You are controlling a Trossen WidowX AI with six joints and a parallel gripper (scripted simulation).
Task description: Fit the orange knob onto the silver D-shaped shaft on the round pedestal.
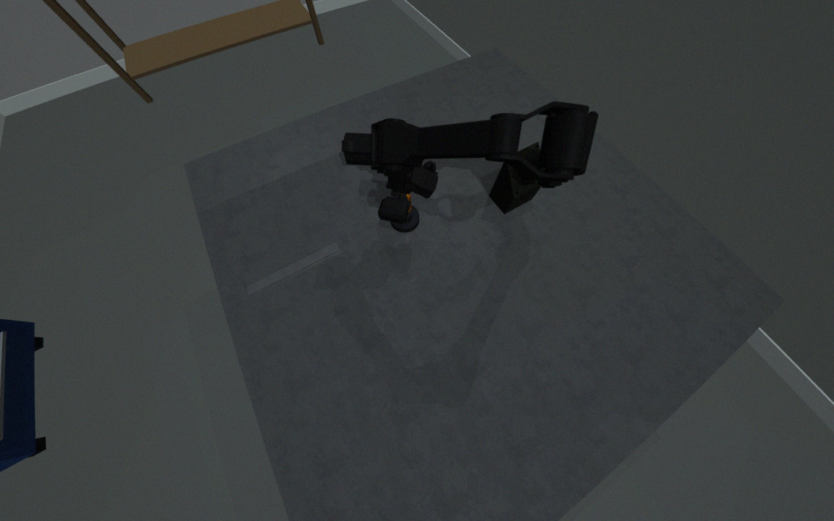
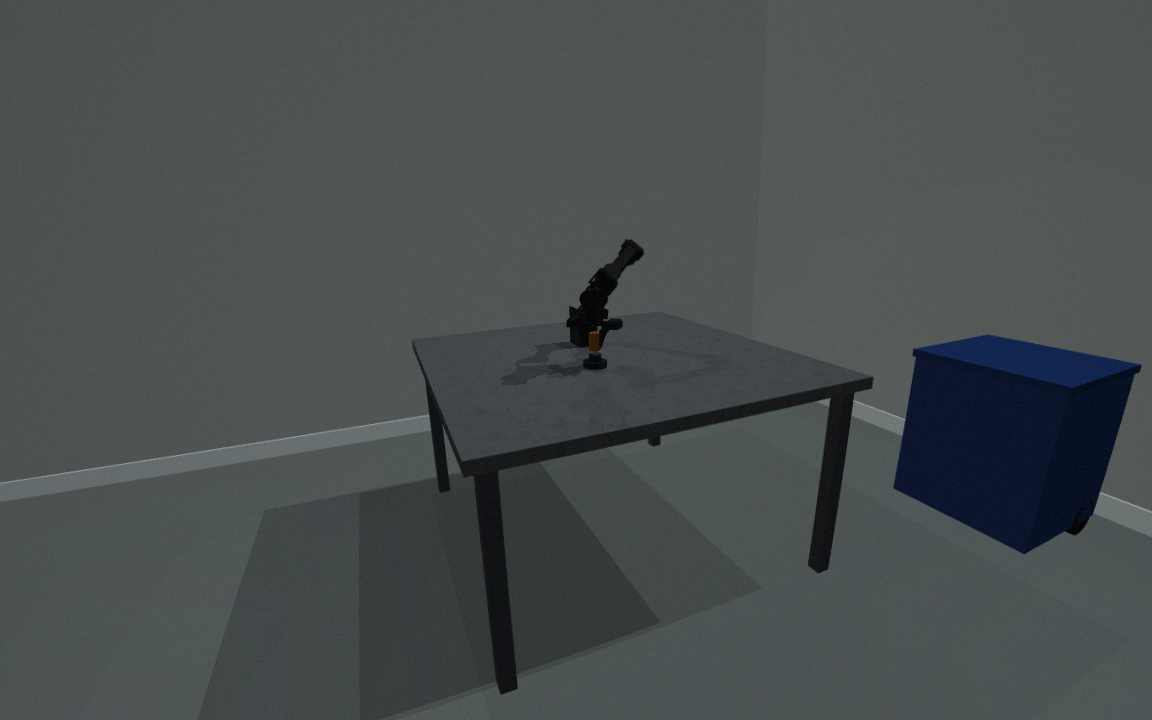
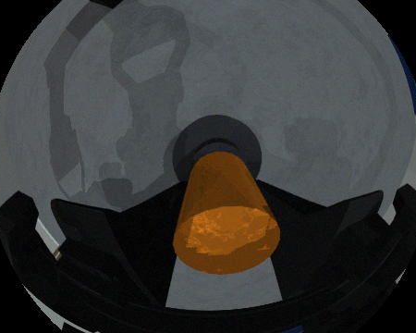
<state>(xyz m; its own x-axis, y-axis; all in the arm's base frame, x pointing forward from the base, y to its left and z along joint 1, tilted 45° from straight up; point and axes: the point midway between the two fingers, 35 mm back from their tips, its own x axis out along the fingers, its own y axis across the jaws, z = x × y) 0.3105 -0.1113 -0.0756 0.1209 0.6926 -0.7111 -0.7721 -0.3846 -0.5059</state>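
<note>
Now: the orange knob 4 cm above my gripper tip. Also, from my gripper tip: pedestal (4 cm below).
</note>
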